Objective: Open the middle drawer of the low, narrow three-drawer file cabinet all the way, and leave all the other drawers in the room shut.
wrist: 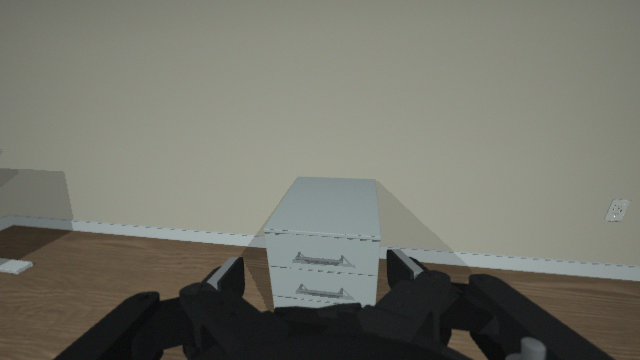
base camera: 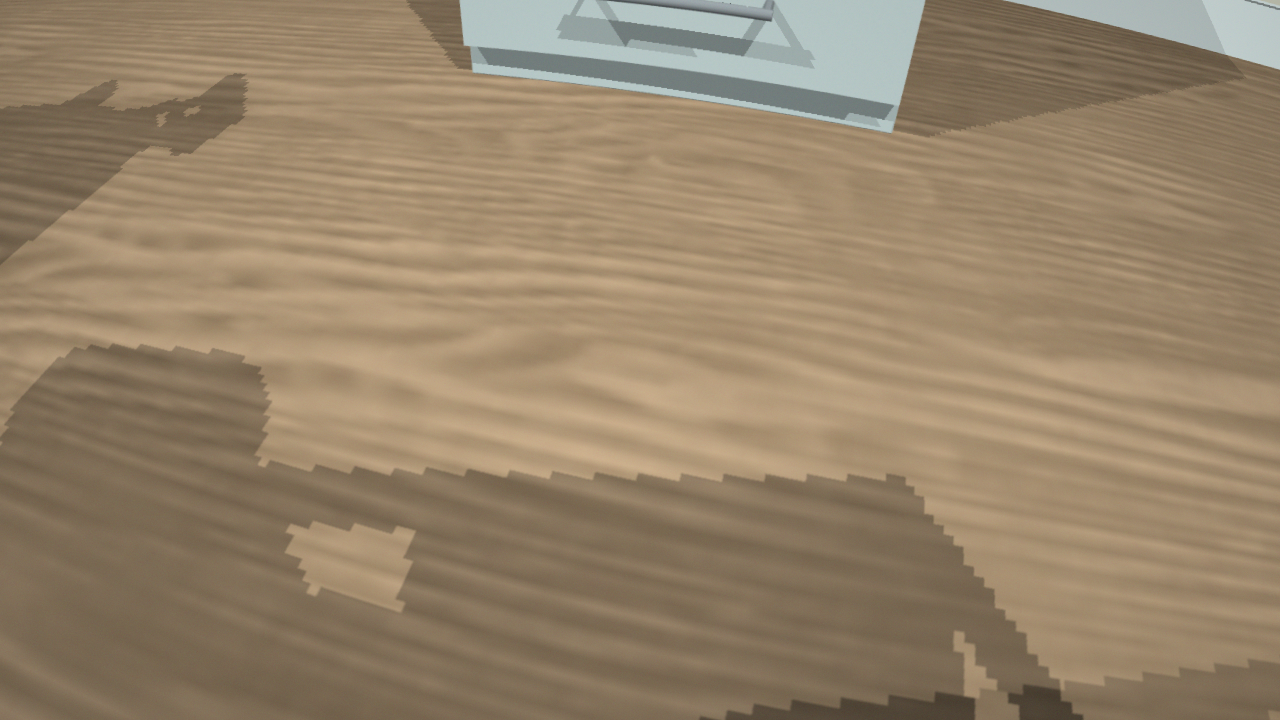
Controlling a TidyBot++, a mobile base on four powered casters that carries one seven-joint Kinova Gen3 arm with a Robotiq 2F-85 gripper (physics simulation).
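Places are measured from the arm's base along level axes (x ahead, y left, z up), in metres.
Pixels of known places: gripper, fingertip midpoint: (wrist: 316,269).
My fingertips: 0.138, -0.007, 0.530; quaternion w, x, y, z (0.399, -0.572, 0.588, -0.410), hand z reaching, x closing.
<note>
Ahead of a thing's pixels: the offset from my fingertips to its middle, as dx, dy, dz. "*": to the spot under its first point. Level surfaces: height alone.
The low, narrow file cabinet (base camera: 501,26) (wrist: 337,205) is pale blue-grey and stands near the wall, in the middle of the wrist view and at the top of the base camera view. Its top drawer {* +0.671, +0.094, -0.497} (wrist: 285,250) and middle drawer (wrist: 285,287) look shut, each with a grey bar handle. The middle drawer's handle {* +0.603, -0.037, -0.654} (wrist: 322,293) shows between the fingers' lower parts. The bottom drawer is mostly hidden by the gripper in the wrist view; its handle {* +0.600, -0.051, -0.812} (base camera: 698,8) shows in the base camera view. My gripper (wrist: 316,269) is open and empty, in front of the cabinet and apart from it.
A wall (wrist: 320,90) with a white baseboard (wrist: 165,232) runs behind the cabinet. A wall outlet {+0.843, -1.484, -0.527} (wrist: 617,210) is at the right. A flat white piece (wrist: 15,266) lies on the floor at the far left. Shadows of the arm fall across the wood floor {dz -0.927} (base camera: 626,268).
</note>
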